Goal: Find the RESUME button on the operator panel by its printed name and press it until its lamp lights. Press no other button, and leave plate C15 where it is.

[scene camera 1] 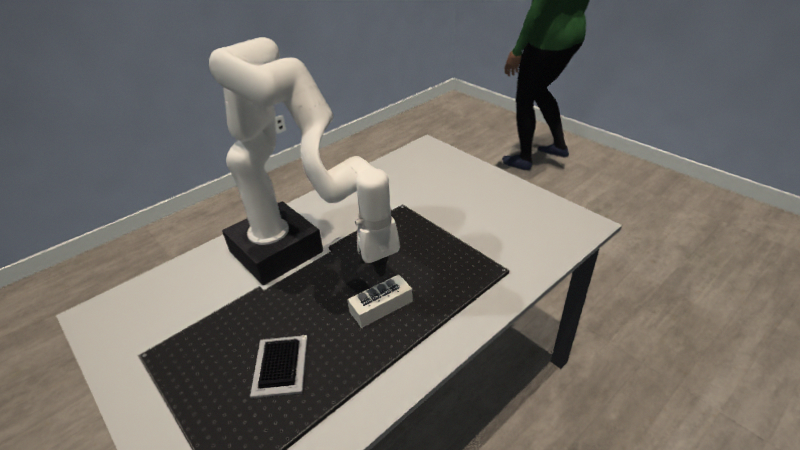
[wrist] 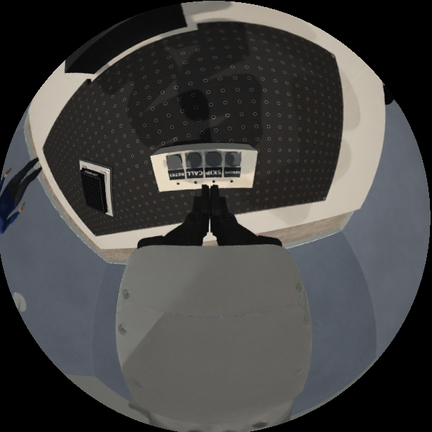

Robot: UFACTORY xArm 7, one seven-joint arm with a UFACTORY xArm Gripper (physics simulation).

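Places are measured from the arm's base along level axes (x ahead, y left, z up), in centimetres.
Pixels of known places: gripper, fingertip midpoint: (scene camera 1: 380, 272); arm's base, link origin: (scene camera 1: 268, 231).
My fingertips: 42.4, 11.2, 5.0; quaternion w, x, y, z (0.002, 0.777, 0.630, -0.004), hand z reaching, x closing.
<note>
Ahead of a thing's pixels: the offset from my fingertips to its middle, as dx, dy, dz. "spot": to the spot under its first point. Level surfaces: height alone.
The operator panel {+0.0, -0.8, -10.1} (scene camera 1: 386, 306) (wrist: 204, 185) is a cream box with four grey round buttons in a row. Dark labels below them in the wrist view read RETRY, CALL and SKIP from the left. The rightmost label is small and blurred but looks like RESUME; its button {-1.2, +3.9, -7.6} (scene camera 1: 393, 283) (wrist: 233, 159) is grey. The small lamp dots look dark. My gripper (scene camera 1: 381, 271) (wrist: 208, 195) is shut and empty, pointing down above the panel; in the wrist view its tips overlap the panel's lower edge near the middle. The black plate {-1.8, -31.6, -10.9} (scene camera 1: 278, 362) (wrist: 93, 190) sits in a white holder {spot: +0.6, -26.6, -11.7} (scene camera 1: 302, 358) (wrist: 110, 200).
The panel and holder stand on a black perforated mat {dz -12.8} (scene camera 1: 206, 358) (wrist: 295, 165) on the white table {dz -14.1} (scene camera 1: 475, 195) (wrist: 362, 170). The black robot base (scene camera 1: 271, 263) (wrist: 130, 35) is at the rear. A person (scene camera 1: 537, 83) stands beyond the table.
</note>
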